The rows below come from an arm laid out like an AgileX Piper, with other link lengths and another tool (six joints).
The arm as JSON. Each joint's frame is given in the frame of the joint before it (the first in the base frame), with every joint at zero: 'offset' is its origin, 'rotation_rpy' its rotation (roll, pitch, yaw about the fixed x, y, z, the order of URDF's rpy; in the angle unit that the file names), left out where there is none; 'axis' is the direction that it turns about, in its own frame. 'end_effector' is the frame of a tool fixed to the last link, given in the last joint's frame.
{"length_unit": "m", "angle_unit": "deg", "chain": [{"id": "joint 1", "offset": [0.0, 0.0, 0.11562], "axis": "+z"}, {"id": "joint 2", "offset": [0.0, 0.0, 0.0], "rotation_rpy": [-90.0, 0.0, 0.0], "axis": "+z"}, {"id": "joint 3", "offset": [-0.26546, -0.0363, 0.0], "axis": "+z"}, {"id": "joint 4", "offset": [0.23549, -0.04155, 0.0], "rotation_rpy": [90.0, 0.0, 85.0], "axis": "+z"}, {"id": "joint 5", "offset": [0.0, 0.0, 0.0], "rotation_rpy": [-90.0, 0.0, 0.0], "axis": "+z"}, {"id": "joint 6", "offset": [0.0, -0.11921, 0.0], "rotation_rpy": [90.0, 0.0, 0.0], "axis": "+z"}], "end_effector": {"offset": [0.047, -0.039, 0.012], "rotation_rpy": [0.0, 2.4, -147.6]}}
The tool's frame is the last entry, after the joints.
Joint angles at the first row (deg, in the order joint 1, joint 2, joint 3, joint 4, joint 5, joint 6):
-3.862, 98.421, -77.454, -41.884, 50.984, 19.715
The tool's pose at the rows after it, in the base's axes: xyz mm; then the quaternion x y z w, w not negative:
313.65 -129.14 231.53 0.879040 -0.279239 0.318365 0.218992
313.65 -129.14 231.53 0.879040 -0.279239 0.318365 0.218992
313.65 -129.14 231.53 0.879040 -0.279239 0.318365 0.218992
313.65 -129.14 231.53 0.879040 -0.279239 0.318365 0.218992
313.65 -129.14 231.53 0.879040 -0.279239 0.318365 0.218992
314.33 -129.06 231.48 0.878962 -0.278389 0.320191 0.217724
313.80 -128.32 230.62 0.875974 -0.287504 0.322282 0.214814
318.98 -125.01 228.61 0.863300 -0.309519 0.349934 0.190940
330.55 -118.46 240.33 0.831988 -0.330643 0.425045 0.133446
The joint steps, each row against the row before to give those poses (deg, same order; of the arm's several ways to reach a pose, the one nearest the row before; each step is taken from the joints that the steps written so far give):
-0.001, 0.000, 0.001, 0.000, -0.001, 0.000
0.000, 0.000, 0.000, 0.000, 0.000, 0.000
0.000, 0.000, 0.000, 0.000, 0.000, 0.000
0.000, 0.000, 0.000, 0.000, 0.000, 0.000
0.000, 0.000, 0.000, 0.000, 0.000, 0.000
0.001, 0.001, -0.001, 0.000, -0.272, 0.000
0.000, 0.000, 0.000, 0.000, -0.001, 1.174
-0.001, -0.191, -0.001, -0.201, -2.885, 4.131
0.001, -2.486, 0.003, -1.001, -7.414, 6.432

